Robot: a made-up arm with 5 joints.
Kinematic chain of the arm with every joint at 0, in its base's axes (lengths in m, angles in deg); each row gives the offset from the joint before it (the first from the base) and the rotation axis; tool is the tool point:
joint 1: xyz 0 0 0.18 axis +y
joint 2: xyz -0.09 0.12 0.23 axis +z
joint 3: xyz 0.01 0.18 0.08 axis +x
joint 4: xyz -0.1 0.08 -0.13 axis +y
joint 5: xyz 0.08 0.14 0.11 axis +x
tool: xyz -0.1 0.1 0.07
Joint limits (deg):
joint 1: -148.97..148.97
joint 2: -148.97..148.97
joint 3: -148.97..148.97
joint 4: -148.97..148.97
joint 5: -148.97..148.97
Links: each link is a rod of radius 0.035 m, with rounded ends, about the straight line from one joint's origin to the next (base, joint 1, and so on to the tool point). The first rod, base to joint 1, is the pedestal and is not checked.
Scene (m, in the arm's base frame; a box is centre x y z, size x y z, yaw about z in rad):
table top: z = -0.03
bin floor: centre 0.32 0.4 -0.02 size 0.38 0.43 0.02 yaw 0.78
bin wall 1: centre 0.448 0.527 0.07 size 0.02 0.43 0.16 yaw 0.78
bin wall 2: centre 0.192 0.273 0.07 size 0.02 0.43 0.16 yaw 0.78
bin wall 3: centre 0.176 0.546 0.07 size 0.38 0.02 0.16 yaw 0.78
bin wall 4: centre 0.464 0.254 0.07 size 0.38 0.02 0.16 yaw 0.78
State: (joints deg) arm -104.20 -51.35 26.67 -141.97 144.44
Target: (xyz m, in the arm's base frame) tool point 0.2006 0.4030 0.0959
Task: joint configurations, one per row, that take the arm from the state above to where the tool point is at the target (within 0.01 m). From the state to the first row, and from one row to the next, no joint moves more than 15 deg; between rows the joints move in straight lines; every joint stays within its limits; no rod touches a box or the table.
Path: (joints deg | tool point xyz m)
1: -89.97 -53.82 24.42 -142.75 137.79 | -0.1306 0.4595 0.3002
2: -75.74 -56.28 22.16 -143.53 131.13 | -0.0775 0.4556 0.3344
3: -61.51 -58.75 19.91 -144.30 124.48 | -0.0169 0.4512 0.3504
4: -47.28 -61.21 17.66 -145.08 117.82 | 0.0457 0.4460 0.3466
5: -33.06 -63.68 15.40 -145.86 111.17 | 0.1043 0.4398 0.3234
6: -18.83 -66.15 13.15 -146.64 104.51 | 0.1535 0.4326 0.2827
7: -4.60 -68.61 10.89 -147.41 97.86 | 0.1881 0.4241 0.2278
8: 9.63 -71.08 8.64 -148.19 91.20 | 0.2046 0.4143 0.1636
9: 23.86 -73.54 6.39 -148.97 84.55 | 0.2006 0.4030 0.0959

